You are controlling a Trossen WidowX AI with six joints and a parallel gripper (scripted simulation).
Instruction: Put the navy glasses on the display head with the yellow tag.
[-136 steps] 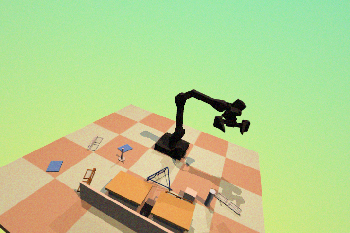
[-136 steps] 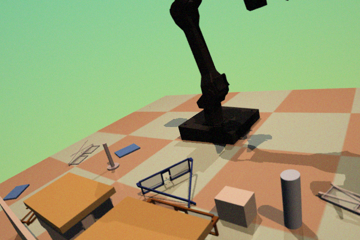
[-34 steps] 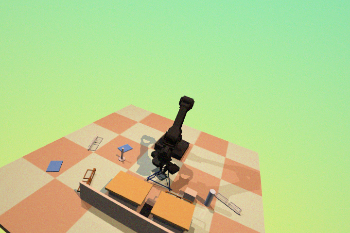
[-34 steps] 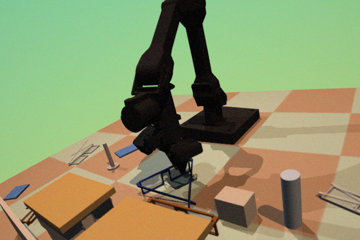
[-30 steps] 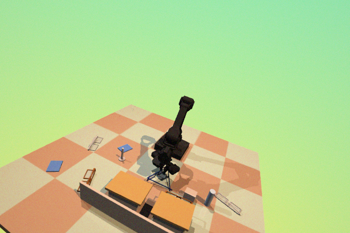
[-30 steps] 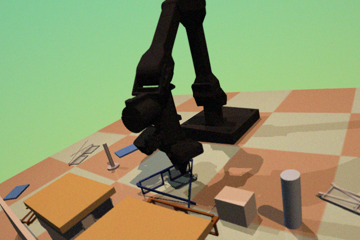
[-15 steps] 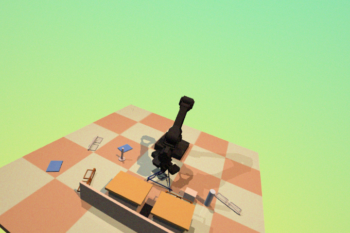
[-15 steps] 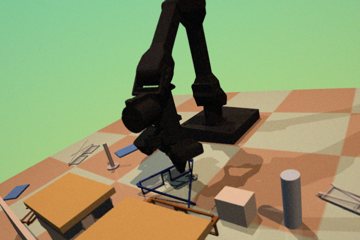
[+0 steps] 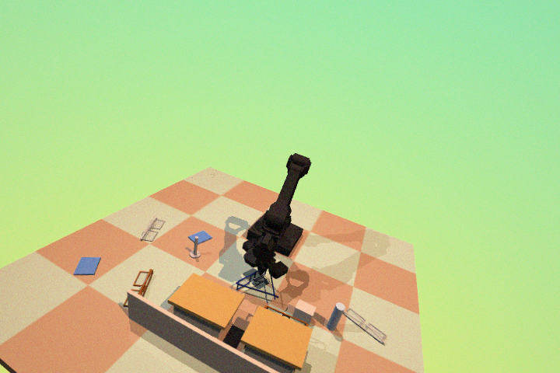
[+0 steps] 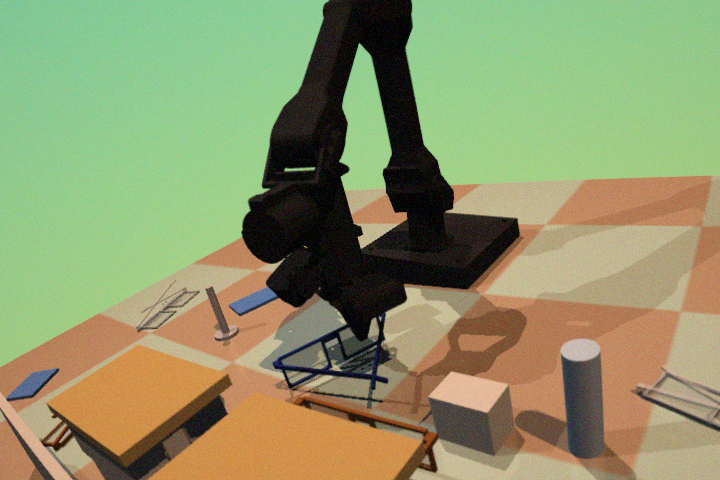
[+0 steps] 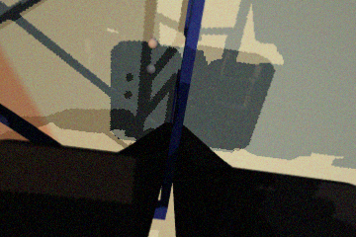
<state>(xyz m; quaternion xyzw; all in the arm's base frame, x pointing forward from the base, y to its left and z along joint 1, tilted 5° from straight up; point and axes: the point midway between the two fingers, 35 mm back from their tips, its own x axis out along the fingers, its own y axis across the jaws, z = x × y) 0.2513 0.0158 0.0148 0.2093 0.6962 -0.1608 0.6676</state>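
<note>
My gripper tip is 27 cm to the left of the grey post stand. Also, from my gripper tip: low wall: 36 cm ahead, 3 cm above.
</note>
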